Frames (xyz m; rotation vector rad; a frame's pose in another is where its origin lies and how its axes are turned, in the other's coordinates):
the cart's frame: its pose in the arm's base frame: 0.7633 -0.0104 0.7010 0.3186 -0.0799 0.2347
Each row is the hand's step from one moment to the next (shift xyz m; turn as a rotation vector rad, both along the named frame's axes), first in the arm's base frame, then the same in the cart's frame.
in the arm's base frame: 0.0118 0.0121 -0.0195 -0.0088 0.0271 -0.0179
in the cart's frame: 0.0118 0.0025 -0.0228 -0.0047 0.0217 -0.0252
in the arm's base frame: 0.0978 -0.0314 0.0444 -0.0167 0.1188 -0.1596
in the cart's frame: 0.0931 -0.0392 0.0481 -0.0088 0.0656 -0.1884
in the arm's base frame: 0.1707 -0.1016 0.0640 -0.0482 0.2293 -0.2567
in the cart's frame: 0.1509 -0.1156 0.0861 -0.0267 0.1460 -0.3143
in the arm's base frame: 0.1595 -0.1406 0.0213 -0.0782 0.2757 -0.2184
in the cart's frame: 0.1268 -0.1618 0.0585 -0.0414 0.2076 -0.2916
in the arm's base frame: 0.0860 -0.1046 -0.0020 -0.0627 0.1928 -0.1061
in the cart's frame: 0.0606 -0.1178 0.0280 -0.0314 0.1611 -0.1594
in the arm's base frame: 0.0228 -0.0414 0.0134 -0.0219 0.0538 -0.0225
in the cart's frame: 0.0147 -0.0397 0.0250 -0.0122 0.0482 -0.0376
